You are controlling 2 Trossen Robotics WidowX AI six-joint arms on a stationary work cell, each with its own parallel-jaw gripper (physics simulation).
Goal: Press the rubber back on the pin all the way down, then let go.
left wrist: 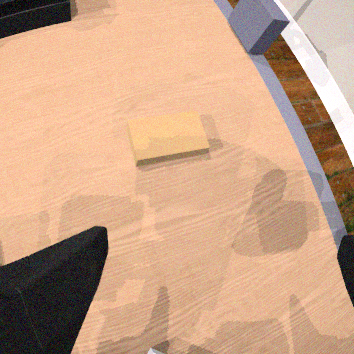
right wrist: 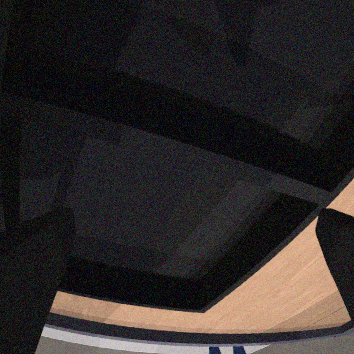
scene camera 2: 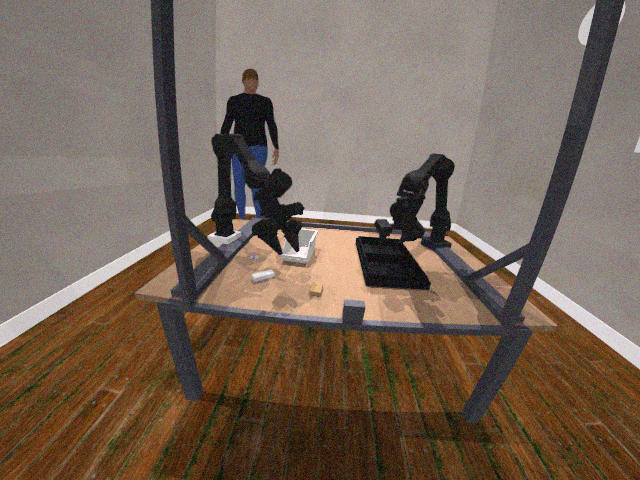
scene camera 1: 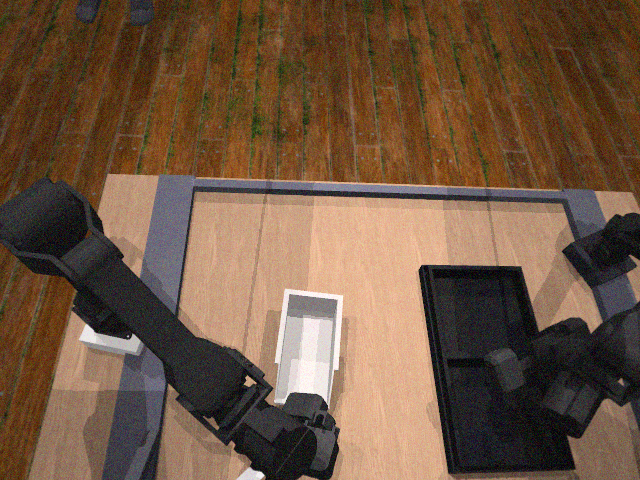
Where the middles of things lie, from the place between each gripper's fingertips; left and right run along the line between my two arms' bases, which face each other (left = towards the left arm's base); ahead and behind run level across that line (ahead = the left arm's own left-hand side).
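There is the white bin (scene camera 1: 308, 347), which sits 33 cm to the left of my right hand, 7 cm ahead of it and 4 cm below it. The black tray (scene camera 1: 470, 311) is 6 cm below my right hand, and by its middle it is nearer to my right hand than to my left hand.
With the white bin, my left hand finds itself 220 mm short of it, 40 mm to the left of it and 70 mm above it. As for the black tray, I find it 150 mm ahead of my left hand, 370 mm to the right of it and 80 mm below it. Going by its middle, the white bin is nearer to my left hand than to my right hand.
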